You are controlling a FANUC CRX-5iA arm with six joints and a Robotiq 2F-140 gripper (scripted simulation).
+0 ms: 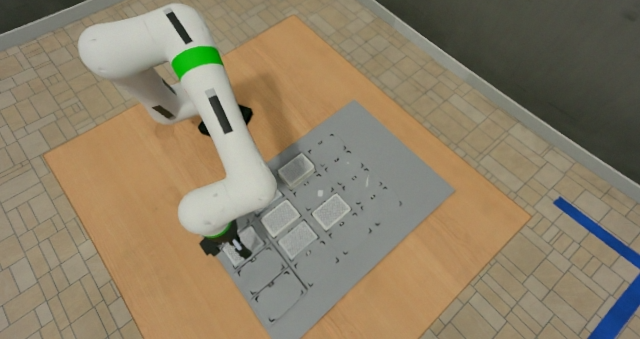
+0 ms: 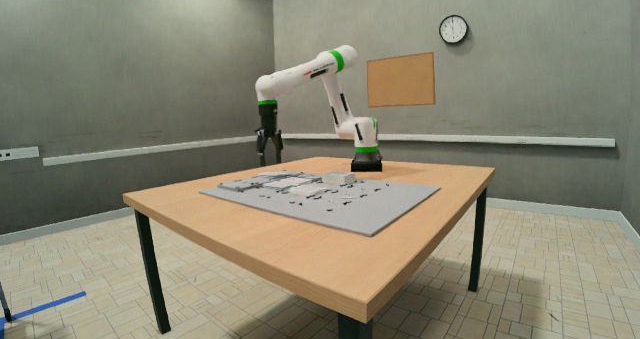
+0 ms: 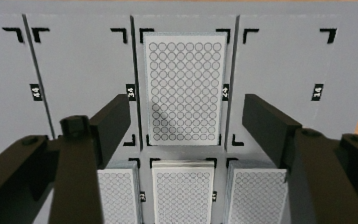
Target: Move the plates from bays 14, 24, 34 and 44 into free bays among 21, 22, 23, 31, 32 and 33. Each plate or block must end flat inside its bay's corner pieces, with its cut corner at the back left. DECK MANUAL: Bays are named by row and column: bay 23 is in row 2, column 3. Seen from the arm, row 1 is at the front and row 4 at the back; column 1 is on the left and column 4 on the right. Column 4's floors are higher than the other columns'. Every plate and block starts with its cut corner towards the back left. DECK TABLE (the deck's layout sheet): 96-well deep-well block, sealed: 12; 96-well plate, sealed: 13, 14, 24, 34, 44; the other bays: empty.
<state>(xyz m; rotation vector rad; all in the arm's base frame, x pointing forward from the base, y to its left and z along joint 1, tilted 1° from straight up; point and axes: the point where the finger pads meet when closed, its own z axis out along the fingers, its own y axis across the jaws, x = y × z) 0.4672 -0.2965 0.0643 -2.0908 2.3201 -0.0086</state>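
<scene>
My hand is 70 mm above the sealed 96-well plate. Also, from my hand: sealed deep-well block: 340 mm to the left, 70 mm below, 70 mm behind.
</scene>
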